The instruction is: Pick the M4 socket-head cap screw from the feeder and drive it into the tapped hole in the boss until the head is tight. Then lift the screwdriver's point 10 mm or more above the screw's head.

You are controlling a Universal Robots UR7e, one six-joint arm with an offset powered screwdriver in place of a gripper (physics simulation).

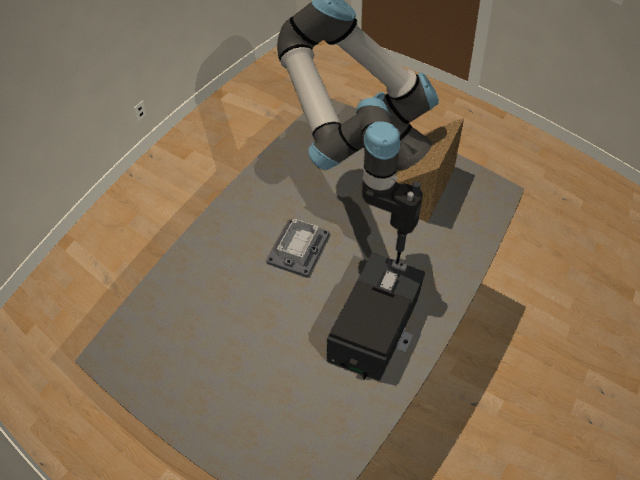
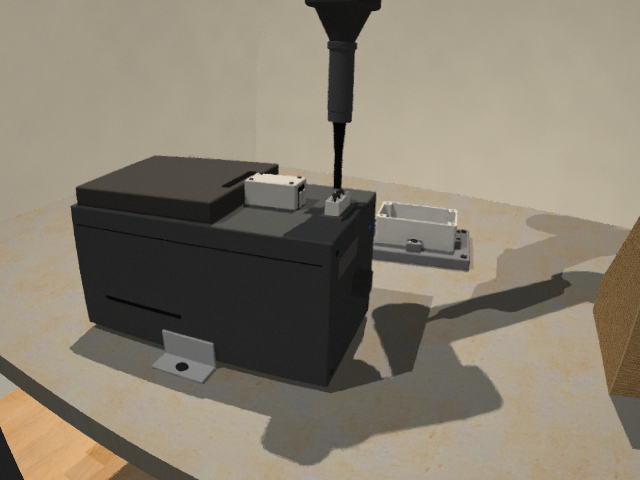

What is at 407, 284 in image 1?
A black screw feeder.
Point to a grey base plate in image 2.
381, 251
